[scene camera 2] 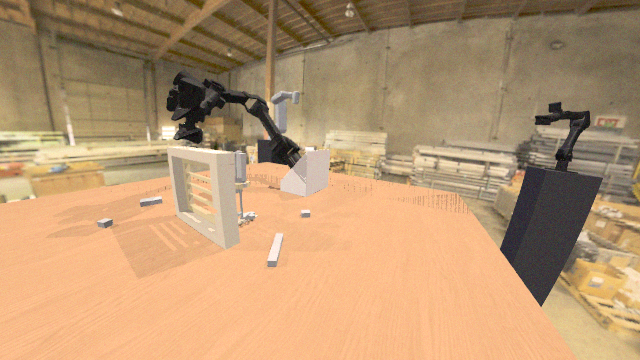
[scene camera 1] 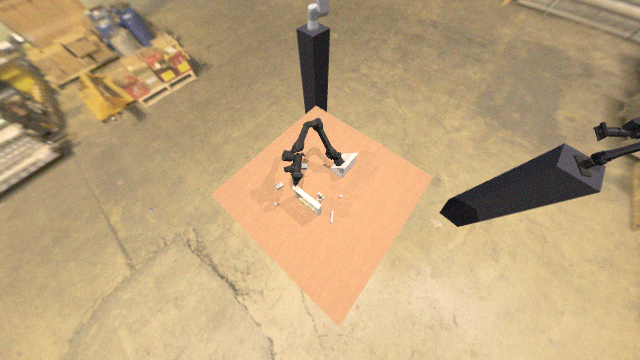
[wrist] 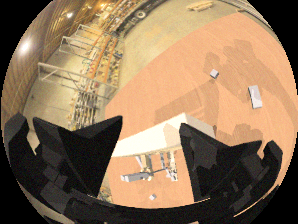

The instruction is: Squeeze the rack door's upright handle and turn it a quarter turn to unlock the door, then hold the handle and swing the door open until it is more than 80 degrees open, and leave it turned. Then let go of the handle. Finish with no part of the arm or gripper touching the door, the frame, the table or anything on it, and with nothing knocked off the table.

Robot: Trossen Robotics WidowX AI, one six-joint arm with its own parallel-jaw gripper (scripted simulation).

Labels:
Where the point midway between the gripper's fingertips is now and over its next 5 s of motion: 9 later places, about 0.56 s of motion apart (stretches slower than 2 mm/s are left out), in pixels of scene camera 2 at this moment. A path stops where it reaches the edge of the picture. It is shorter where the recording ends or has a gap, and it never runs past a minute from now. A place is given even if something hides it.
My gripper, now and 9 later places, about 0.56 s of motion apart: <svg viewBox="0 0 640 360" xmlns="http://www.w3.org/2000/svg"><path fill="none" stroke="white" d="M173 129L194 139L216 144L234 144L238 145L237 158L238 169L239 172L239 172L243 171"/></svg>

